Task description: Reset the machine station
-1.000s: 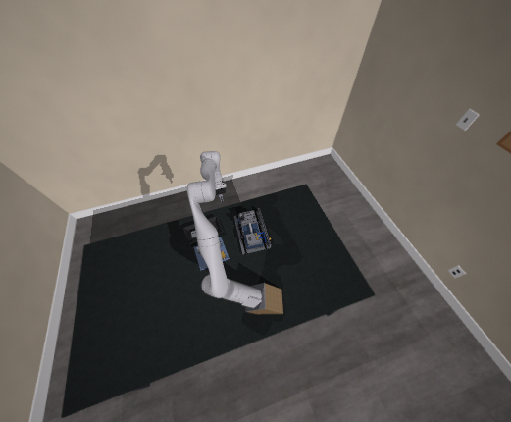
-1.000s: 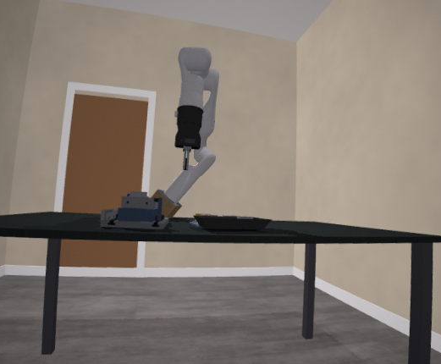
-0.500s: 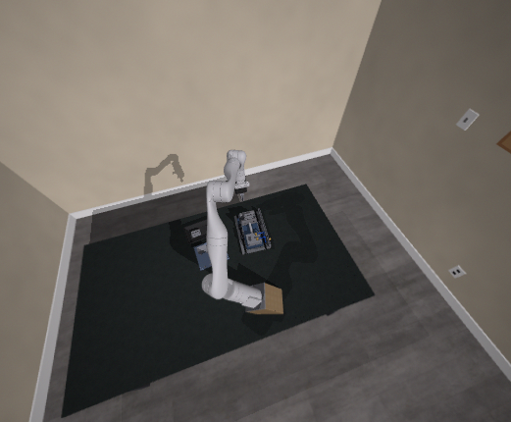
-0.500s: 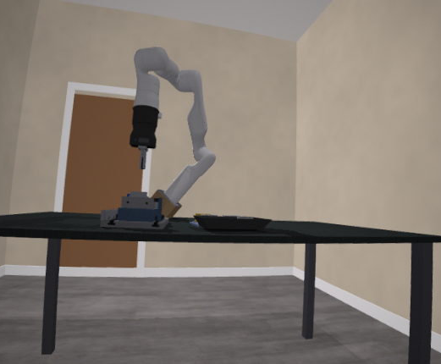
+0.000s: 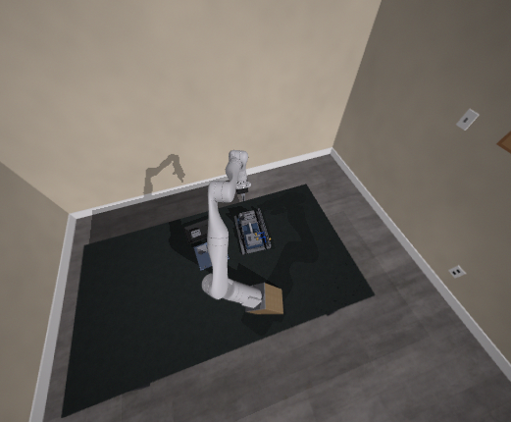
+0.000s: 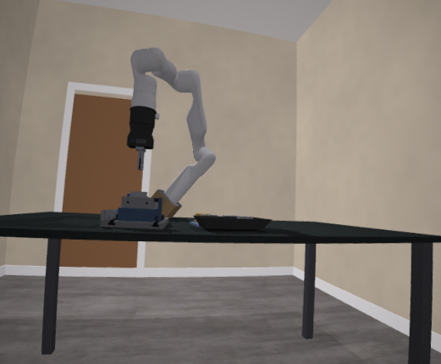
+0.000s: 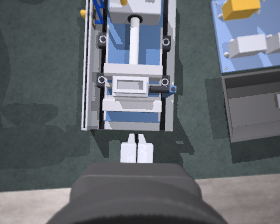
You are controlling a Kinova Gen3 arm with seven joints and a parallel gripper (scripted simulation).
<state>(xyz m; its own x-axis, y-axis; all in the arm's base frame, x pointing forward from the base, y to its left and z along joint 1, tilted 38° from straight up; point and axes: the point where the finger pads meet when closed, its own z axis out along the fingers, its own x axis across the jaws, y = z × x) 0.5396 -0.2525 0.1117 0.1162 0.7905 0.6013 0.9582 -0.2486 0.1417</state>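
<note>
Now: hand 15 cm past the vise, 1 cm to the right of it and 16 cm above it. Also, from my hand: bluish plate 20 cm behind, 30 cm to the left, 19 cm below; then yellow brass blank 25 cm behind, 26 cm to the left, 17 cm below.
</note>
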